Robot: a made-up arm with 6 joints.
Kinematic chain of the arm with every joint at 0, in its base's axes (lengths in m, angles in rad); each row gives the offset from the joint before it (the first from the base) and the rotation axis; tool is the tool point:
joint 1: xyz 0 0 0.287 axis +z
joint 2: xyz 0 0 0 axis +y
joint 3: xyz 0 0 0.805 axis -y
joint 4: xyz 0 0 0 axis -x
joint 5: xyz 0.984 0 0 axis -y
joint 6: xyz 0 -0.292 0 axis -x
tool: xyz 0 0 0
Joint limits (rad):
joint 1: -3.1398..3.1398
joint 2: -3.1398..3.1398
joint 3: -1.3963..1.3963
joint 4: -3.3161..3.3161
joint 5: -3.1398..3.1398
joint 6: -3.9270..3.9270
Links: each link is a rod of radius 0.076 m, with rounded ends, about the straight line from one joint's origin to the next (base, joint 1, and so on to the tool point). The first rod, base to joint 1, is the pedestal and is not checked.
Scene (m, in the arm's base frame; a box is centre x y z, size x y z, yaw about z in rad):
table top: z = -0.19
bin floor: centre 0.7 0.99 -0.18 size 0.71 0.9 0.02 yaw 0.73
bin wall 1: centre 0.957 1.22 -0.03 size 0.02 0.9 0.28 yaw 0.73
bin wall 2: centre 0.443 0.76 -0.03 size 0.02 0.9 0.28 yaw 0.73
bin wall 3: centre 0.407 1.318 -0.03 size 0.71 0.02 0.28 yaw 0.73
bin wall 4: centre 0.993 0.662 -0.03 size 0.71 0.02 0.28 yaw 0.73
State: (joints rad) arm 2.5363 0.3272 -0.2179 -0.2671 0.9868 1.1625
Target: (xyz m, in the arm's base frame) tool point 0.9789 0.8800 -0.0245
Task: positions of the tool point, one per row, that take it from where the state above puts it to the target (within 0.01 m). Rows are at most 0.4 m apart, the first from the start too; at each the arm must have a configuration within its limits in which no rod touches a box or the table.
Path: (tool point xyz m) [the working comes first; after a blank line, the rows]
Joints at the target: 0.9541 0.9715 0.1186 -0.1273 0.9868 1.1625
Straight joint move there: touches bin wall 3.

1: -0.5323 1.0254 0.4923
2: -0.3000 1.1742 0.5103
3: -0.0253 1.2663 0.5276
4: 0.2767 1.2897 0.5439
5: 0.5880 1.2366 0.5593
6: 0.8176 1.1043 0.2615
7: 0.9789 0.8800 -0.0245

